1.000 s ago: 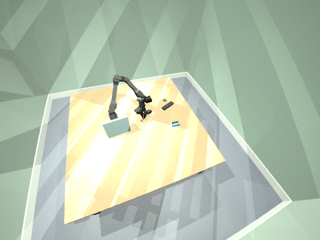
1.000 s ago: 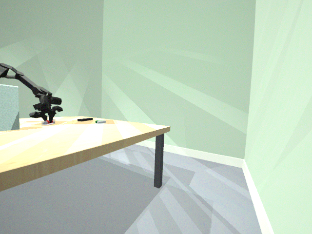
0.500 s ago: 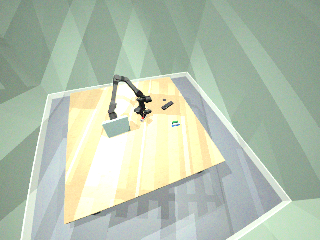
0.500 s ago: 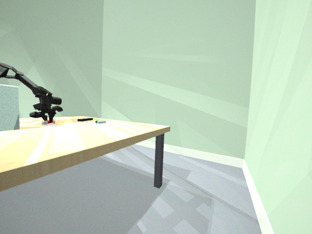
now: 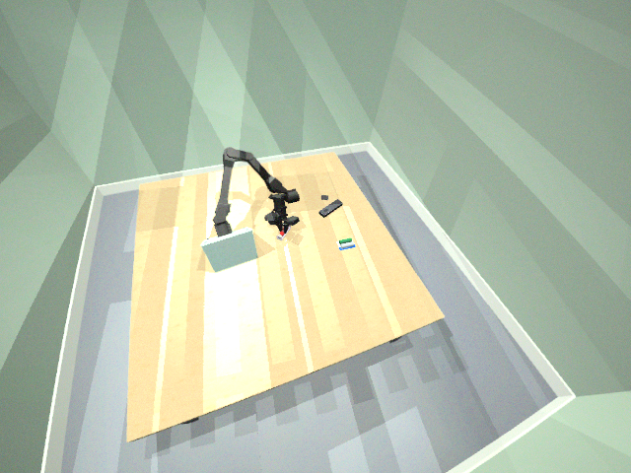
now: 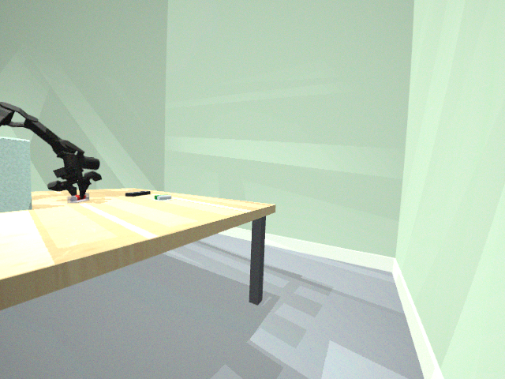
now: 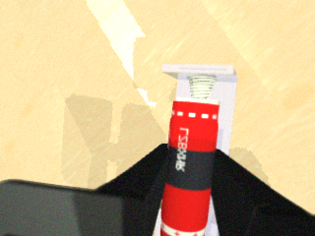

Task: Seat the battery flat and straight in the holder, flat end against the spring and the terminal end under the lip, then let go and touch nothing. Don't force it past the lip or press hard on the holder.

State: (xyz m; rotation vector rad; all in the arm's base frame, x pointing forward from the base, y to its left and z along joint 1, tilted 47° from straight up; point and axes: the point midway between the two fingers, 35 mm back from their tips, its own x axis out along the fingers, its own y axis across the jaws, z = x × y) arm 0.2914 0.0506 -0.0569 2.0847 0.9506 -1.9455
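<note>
My gripper tip is 1 cm to the right of the red battery and 1 cm below it. From my gripper tip the other things lie so: black bar (33 cm ahead, 5 cm to the left).
</note>
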